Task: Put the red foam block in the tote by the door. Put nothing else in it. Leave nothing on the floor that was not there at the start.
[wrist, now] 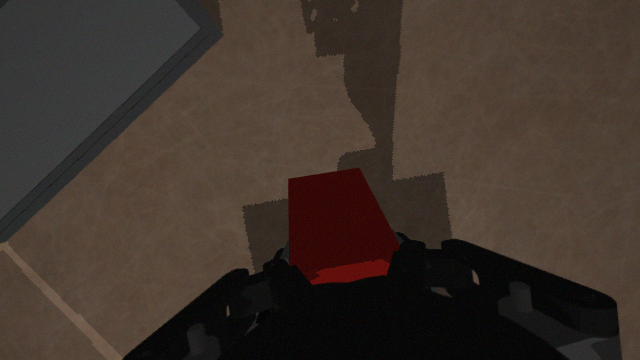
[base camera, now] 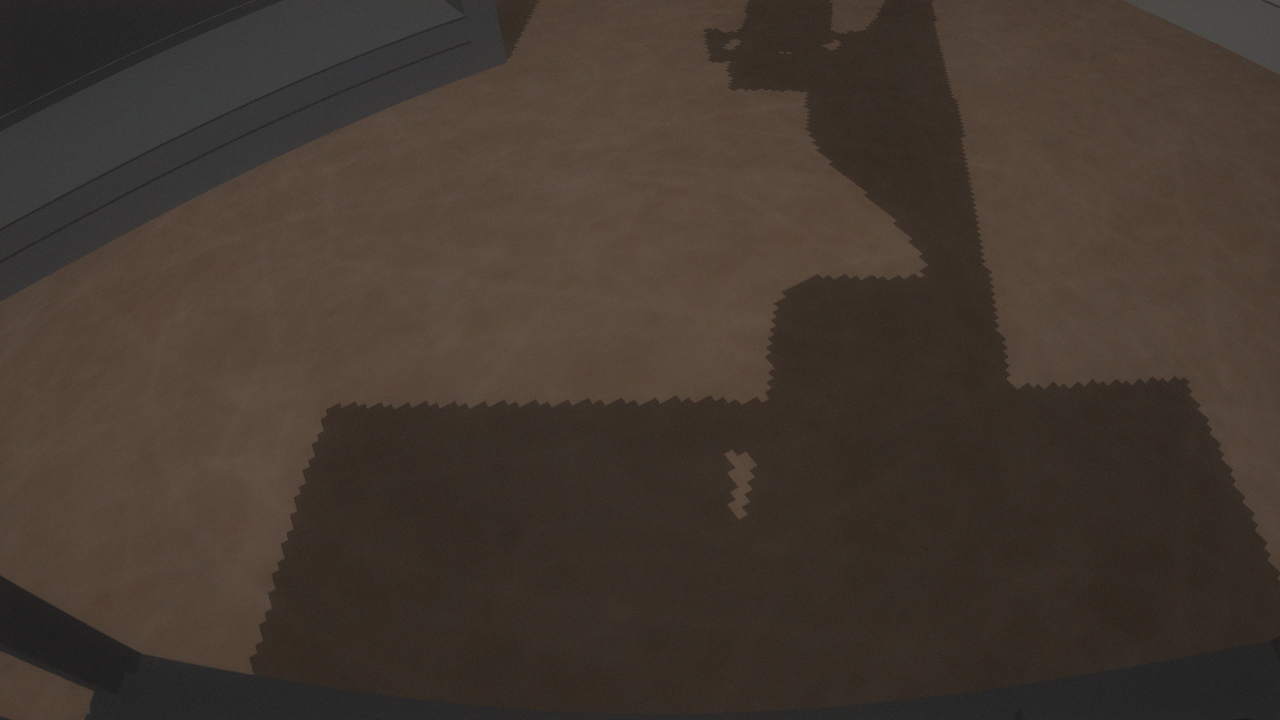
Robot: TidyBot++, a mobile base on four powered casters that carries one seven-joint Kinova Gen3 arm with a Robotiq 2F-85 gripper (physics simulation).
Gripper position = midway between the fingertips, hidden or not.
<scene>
In view: the gripper [wrist: 339,246] and a red foam block [wrist: 338,233].
The base camera view does not show the red foam block: it is out of frame.
</scene>
